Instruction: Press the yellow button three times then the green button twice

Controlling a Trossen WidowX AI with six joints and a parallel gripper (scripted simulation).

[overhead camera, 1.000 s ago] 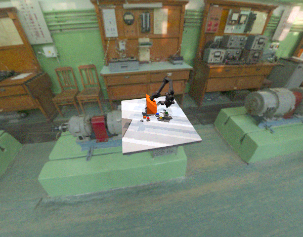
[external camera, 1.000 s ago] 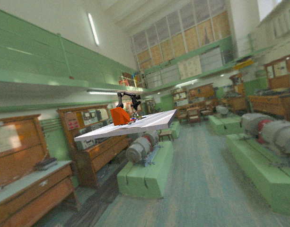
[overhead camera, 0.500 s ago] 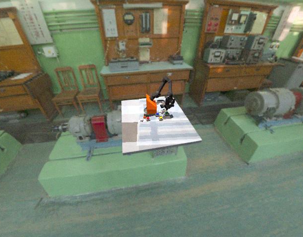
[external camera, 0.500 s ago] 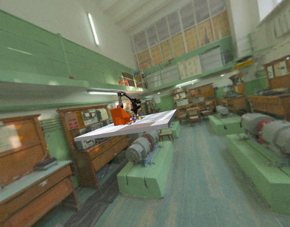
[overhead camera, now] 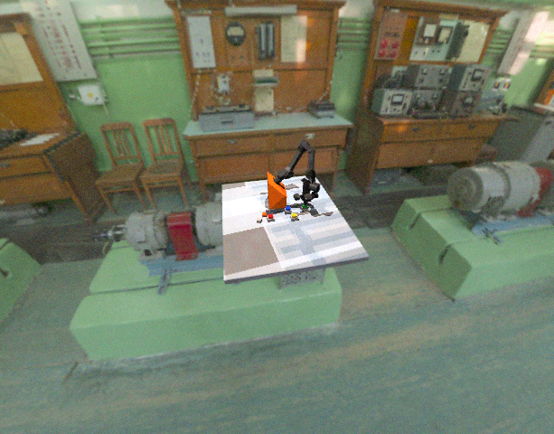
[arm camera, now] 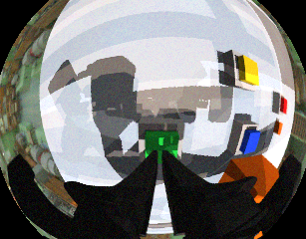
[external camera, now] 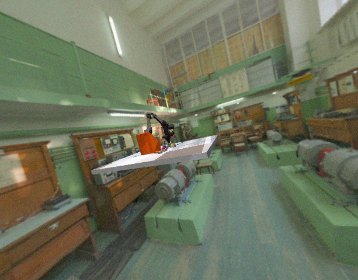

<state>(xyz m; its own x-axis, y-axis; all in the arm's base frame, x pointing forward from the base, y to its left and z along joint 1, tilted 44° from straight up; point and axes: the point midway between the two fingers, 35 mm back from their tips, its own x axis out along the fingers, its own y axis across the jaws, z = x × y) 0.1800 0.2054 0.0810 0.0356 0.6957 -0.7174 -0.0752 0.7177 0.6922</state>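
Now: the green button 10 mm below my gripper tip. Round my gripper tip: blue button (140 mm to the right, 10 mm below, 10 mm ahead); yellow button (110 mm to the right, 100 mm ahead, 10 mm below); red button (280 mm to the right, 90 mm ahead, 10 mm below).
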